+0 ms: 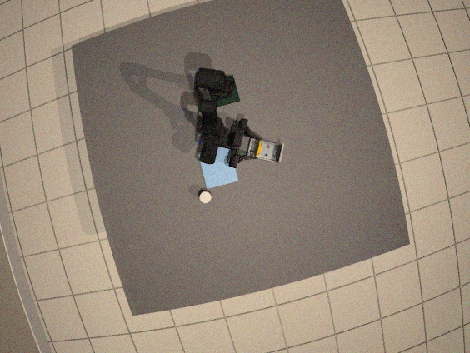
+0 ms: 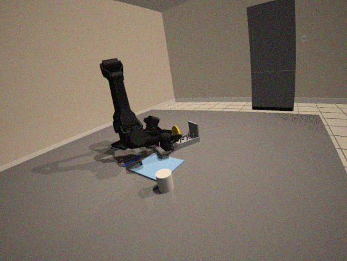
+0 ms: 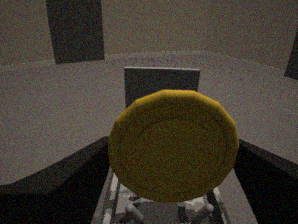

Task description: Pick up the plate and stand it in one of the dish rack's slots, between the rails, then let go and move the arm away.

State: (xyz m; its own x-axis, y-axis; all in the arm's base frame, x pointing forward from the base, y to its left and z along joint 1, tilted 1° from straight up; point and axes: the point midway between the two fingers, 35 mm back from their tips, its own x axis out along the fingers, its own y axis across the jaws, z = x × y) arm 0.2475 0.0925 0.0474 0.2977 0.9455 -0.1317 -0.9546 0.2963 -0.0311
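The yellow plate is 10 mm to the right of my gripper tip. Also, from my gripper tip: blue spoon 60 mm behind, 200 mm to the right, 50 mm below; then light blue mat 60 mm ahead, 170 mm to the right, 50 mm below; then grey dish rack 20 mm to the left, 30 mm below.
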